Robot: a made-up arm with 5 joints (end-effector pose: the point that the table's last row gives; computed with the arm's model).
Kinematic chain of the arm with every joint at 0, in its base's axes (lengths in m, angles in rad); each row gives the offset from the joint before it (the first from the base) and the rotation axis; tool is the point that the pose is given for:
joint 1: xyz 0 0 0.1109 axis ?
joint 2: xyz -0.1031 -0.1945 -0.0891 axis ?
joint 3: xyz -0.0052 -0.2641 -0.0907 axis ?
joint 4: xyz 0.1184 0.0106 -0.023 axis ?
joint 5: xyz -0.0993 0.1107 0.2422 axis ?
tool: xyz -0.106 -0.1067 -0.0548
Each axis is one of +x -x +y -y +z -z.
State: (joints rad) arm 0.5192 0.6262 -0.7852 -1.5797 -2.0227
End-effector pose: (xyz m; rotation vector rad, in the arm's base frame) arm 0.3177 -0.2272 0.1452 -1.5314 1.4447 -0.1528
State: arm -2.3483 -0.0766 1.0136 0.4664 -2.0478
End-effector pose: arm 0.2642 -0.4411 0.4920 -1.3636 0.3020 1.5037
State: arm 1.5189 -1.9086 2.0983 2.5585 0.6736
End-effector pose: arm -0.2971 0.0149 -0.2061 -2.5274 1.6711 -0.7957
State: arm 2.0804 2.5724 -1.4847 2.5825 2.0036
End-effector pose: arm 0.1126 0.3980 0.2337 2.0118 -1.3785 -0.3509
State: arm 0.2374 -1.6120 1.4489 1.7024 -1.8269
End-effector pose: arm -0.5114 -0.1641 0.3763 1.0854 0.9751 -1.0585
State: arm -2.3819 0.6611 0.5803 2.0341 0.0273
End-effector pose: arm -0.1437 -0.6378 0.2988 1.5314 0.8658 0.7603
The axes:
joint 1: -y
joint 2: +x
joint 3: -y
joint 4: +z
joint 5: +x

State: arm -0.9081 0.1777 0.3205 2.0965 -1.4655
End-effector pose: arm 0.0541 -0.6888 0.1985 -0.3163 -1.1118 1.5192
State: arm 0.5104 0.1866 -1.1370 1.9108 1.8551
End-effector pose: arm 0.1207 -0.6898 -0.0768 1.7056 2.1903 1.1686
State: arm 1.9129 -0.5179 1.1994 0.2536 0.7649
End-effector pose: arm 0.1732 -0.4705 -0.0849 -0.9289 -2.5565 0.7604
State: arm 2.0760 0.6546 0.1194 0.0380 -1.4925
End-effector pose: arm 0.1541 -0.4965 -0.0718 -0.4238 -2.0212 -0.9323
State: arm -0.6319 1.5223 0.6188 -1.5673 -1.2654
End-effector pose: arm -0.2093 -0.4374 0.1086 0.4571 1.9897 -1.0230
